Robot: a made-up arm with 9 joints.
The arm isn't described. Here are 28 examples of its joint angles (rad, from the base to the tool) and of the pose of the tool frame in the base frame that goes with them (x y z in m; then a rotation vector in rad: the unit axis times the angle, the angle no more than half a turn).
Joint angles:
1: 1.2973 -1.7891 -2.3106 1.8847 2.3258 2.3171 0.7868 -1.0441 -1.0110
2: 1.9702 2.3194 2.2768 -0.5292 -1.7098 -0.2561 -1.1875 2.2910 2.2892
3: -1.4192 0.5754 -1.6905 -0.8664 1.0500 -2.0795 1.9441 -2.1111 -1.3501
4: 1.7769 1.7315 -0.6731 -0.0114 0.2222 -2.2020 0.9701 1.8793 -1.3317
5: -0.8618 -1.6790 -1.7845 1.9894 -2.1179 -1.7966 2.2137 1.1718 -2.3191
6: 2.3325 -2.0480 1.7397 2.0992 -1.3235 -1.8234 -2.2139 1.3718 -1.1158
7: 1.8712 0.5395 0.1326 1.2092 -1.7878 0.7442 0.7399 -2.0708 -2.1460
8: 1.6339 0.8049 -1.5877 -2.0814 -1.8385 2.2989 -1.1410 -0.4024 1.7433
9: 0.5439 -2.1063 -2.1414 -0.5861 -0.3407 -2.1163 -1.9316 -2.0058 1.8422
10: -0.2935 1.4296 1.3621 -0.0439 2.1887 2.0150 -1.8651 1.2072 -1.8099
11: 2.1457 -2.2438 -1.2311 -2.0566 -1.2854 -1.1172 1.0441 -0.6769 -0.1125
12: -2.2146 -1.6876 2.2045 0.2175 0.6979 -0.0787 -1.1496 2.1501 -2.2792
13: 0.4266 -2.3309 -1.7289 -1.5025 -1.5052 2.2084 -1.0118 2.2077 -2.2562
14: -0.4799 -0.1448 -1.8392 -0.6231 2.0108 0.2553 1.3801 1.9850 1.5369
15: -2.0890 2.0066 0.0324 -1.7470 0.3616 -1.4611 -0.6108 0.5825 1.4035
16: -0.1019 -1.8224 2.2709 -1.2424 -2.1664 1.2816 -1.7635 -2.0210 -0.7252
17: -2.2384 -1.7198 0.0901 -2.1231 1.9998 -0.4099 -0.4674 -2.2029 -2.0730
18: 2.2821 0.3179 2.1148 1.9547 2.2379 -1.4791 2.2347 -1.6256 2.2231
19: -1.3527 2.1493 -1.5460 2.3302 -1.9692 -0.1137 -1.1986 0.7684 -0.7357
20: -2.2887 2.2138 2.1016 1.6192 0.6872 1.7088 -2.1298 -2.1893 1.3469
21: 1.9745 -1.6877 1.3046 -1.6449 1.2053 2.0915 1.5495 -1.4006 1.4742
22: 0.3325 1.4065 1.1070 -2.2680 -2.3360 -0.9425 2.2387 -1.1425 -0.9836
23: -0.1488 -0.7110 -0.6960 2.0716 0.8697 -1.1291 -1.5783 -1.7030 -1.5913
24: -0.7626 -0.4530 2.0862 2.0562 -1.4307 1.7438 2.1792 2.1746 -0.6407
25: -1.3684 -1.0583 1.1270 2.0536 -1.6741 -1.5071 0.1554 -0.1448 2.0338
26: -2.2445 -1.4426 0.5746 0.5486 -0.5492 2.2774 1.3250 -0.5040 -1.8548
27: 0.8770 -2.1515 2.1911 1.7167 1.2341 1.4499 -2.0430 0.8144 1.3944
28: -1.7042 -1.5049 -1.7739 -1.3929 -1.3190 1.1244 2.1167 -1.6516 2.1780
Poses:
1: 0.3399 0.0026 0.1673 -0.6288 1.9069 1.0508
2: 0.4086 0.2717 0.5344 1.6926 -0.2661 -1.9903
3: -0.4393 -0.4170 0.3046 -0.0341 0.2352 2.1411
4: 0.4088 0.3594 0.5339 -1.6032 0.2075 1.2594
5: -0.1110 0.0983 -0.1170 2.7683 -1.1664 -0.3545
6: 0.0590 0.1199 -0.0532 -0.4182 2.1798 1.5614
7: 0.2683 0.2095 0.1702 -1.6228 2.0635 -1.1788
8: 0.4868 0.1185 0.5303 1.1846 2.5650 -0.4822
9: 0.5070 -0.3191 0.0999 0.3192 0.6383 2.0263
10: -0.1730 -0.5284 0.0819 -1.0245 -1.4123 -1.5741
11: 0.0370 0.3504 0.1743 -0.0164 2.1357 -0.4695
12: -0.6529 0.1176 0.1600 -1.7444 -0.4124 -0.1669
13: 0.3620 -0.3078 -0.2860 -0.7719 -2.1746 -1.3999
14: -0.0842 -0.3104 -0.0325 -2.3396 1.0569 -0.6598
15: -0.6669 0.3018 0.4086 -0.3819 2.5847 0.1526
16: -0.0616 -0.1444 -0.0172 -0.9809 0.0519 0.0212
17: -0.3653 -0.1121 -0.0497 2.5073 -0.2738 0.1990
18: 0.2566 0.6116 0.3481 1.5297 0.4143 -1.9591
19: -0.7478 -0.3410 0.3308 0.7127 2.4017 0.3772
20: -0.5381 0.4261 0.0782 0.1780 -0.6210 -1.3346
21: 0.0742 0.2204 0.2086 -2.3404 1.1639 0.0478
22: 0.5270 -0.5054 0.3878 0.2726 -2.0265 -1.1558
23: -0.0777 -0.0652 0.0335 -1.1755 -0.5117 0.4180
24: -0.0211 -0.3279 0.1461 -0.4320 2.7089 0.0401
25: -0.0055 0.0540 0.2096 0.2454 -1.6871 -0.1094
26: -0.0482 -0.0590 0.1119 -0.5796 1.7821 2.0098
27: 0.0422 0.0015 -0.0566 0.0118 -0.0922 0.7762
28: -0.1379 -0.1791 -0.0240 0.0358 -0.6130 1.2964
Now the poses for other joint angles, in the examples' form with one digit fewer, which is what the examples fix.
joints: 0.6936 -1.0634 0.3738 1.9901 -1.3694 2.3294 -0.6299 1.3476 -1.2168
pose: 0.278 -0.072 0.023 1.451 -1.419 -0.273
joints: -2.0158 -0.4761 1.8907 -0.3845 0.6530 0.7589 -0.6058 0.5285 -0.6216
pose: -0.417 -0.089 0.145 -0.051 1.139 0.297
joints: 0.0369 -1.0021 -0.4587 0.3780 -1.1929 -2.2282 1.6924 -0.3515 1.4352
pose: -0.050 -0.079 -0.174 1.178 -1.564 2.334
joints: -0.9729 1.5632 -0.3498 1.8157 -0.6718 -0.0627 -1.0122 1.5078 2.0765
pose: -0.752 -0.179 0.404 0.479 0.131 0.354
